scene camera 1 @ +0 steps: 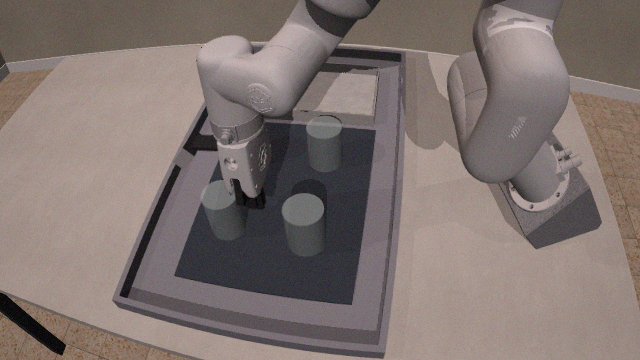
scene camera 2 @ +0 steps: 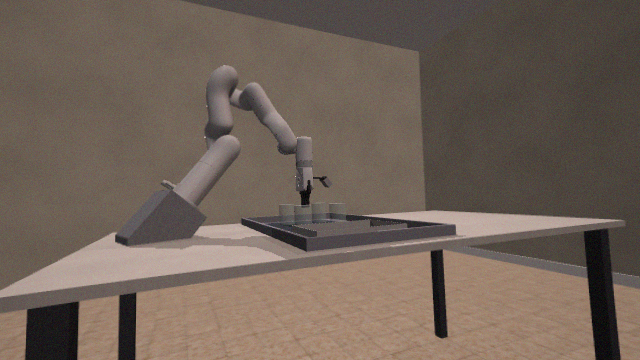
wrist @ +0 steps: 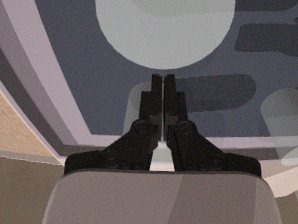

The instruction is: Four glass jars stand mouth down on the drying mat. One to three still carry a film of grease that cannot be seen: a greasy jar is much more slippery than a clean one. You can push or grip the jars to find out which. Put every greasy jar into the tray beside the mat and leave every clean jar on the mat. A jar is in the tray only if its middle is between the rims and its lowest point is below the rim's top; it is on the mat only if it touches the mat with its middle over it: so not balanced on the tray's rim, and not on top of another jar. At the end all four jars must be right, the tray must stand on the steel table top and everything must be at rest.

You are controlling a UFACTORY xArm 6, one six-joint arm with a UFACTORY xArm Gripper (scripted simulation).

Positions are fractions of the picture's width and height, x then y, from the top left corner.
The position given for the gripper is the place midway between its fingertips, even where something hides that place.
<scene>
In view: the gripper (wrist: 0.55, 0.40), a tray (scene camera 1: 0.55, 0.25), a jar (scene camera 1: 0.47, 0.60), a jar (scene camera 1: 0.51, 0.37), a jar (scene camera 1: 0.36, 0.61) and a dark drying mat (scene camera 1: 0.41, 0.72).
The dark drying mat shows as well in the wrist view (wrist: 0.75, 0.41). The wrist view misses the tray: it is out of frame.
</scene>
